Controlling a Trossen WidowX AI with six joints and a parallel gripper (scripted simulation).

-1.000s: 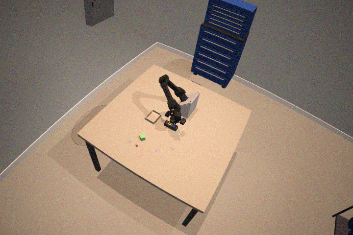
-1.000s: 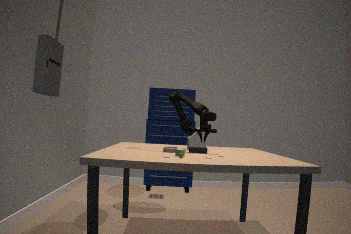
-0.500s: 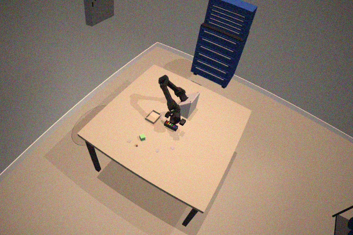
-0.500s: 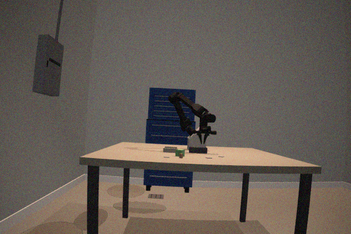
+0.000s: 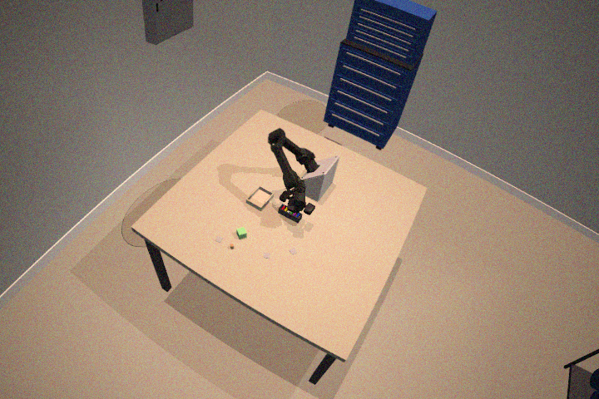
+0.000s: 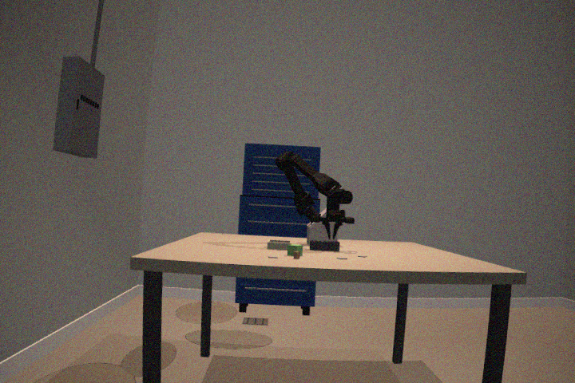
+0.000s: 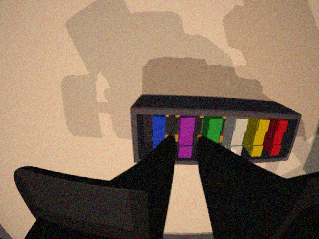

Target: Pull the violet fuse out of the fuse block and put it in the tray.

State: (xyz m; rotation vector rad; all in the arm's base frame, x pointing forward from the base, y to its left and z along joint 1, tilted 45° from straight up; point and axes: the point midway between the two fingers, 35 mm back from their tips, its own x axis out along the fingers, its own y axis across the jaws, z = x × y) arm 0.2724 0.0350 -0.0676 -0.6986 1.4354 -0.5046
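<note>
Now: gripper tip 2 cm above the violet fuse. The rest, counted from my gripper tip: green fuse (2 cm to the right, 2 cm below); blue fuse (2 cm to the left, 2 cm below); tray (23 cm to the right, 5 cm below, 2 cm ahead).
</note>
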